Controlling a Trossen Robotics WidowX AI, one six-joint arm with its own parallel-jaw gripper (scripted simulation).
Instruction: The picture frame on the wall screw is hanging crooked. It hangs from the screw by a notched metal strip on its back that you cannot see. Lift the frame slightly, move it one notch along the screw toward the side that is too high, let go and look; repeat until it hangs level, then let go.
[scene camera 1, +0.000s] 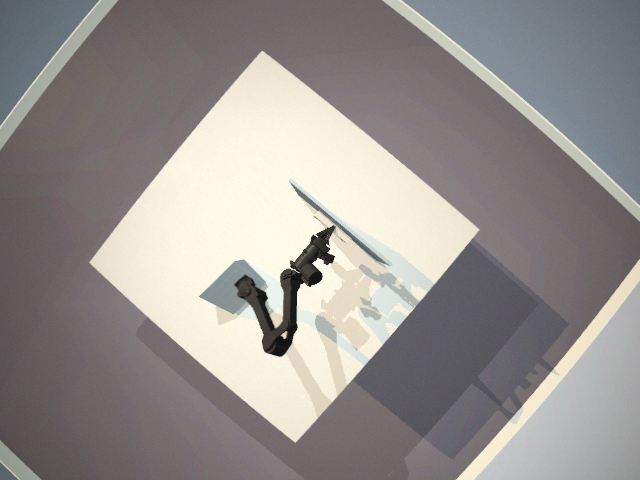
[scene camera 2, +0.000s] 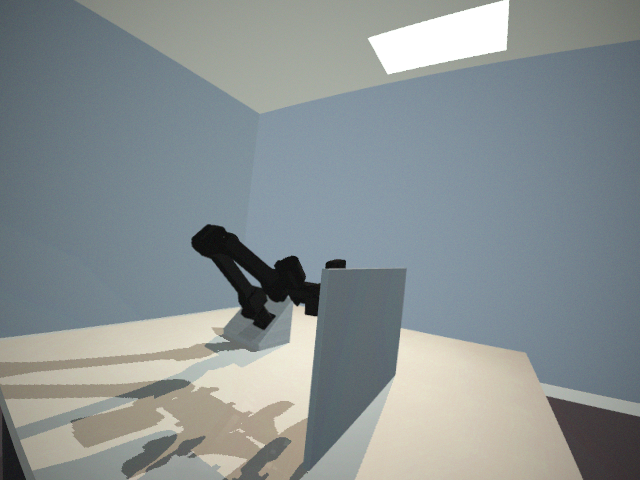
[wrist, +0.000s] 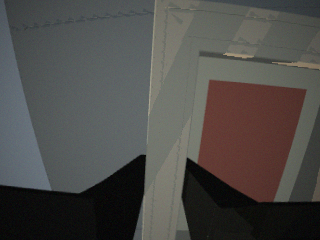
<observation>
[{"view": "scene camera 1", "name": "my gripper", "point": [334, 225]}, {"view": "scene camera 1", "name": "wall panel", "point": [300, 191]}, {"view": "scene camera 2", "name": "wall panel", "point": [356, 349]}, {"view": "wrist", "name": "my gripper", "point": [163, 163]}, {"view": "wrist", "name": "picture frame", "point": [226, 91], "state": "held by my gripper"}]
</observation>
